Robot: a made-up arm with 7 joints.
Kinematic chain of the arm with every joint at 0, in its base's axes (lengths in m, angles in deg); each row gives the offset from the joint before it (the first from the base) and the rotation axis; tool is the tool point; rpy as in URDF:
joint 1: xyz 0 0 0 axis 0.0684 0.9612 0.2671
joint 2: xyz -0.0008 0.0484 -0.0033 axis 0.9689 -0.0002 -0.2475
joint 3: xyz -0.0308 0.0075 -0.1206 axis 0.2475 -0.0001 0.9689
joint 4: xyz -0.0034 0 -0.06 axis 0.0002 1 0
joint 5: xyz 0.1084 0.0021 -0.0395 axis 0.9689 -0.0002 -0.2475
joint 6: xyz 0.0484 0 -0.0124 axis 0.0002 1 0
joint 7: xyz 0.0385 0 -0.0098 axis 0.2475 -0.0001 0.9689
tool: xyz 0 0 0 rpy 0 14.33 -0.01
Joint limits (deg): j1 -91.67..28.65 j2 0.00..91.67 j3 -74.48..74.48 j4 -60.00..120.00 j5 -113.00..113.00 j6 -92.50..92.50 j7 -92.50..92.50
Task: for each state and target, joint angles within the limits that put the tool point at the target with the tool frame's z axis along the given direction. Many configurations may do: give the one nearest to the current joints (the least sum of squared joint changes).
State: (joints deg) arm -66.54 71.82 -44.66 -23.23 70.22 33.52 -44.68
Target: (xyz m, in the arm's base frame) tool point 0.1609 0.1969 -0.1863 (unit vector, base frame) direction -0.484 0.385 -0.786
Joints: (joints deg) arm -31.81 84.24 -74.48 0.31 112.83 20.80 -44.68
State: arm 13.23 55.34 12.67 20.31 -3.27 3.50 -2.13
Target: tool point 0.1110 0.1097 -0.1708 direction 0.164 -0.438 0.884
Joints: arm 17.95 42.79 -9.06 -31.01 -11.52 7.03 -2.13
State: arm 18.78 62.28 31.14 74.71 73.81 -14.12 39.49
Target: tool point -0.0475 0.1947 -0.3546 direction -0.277 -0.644 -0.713
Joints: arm 1.65 18.13 1.46 75.98 104.66 28.98 39.49
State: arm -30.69 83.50 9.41 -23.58 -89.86 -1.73 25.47
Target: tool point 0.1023 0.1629 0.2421 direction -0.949 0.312 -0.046
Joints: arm -80.93 91.13 9.03 -5.79 -87.79 -20.42 25.47
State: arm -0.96 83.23 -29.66 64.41 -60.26 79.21 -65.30
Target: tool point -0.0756 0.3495 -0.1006 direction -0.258 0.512 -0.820
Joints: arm 27.80 91.67 -61.53 25.58 -22.76 92.26 -65.31
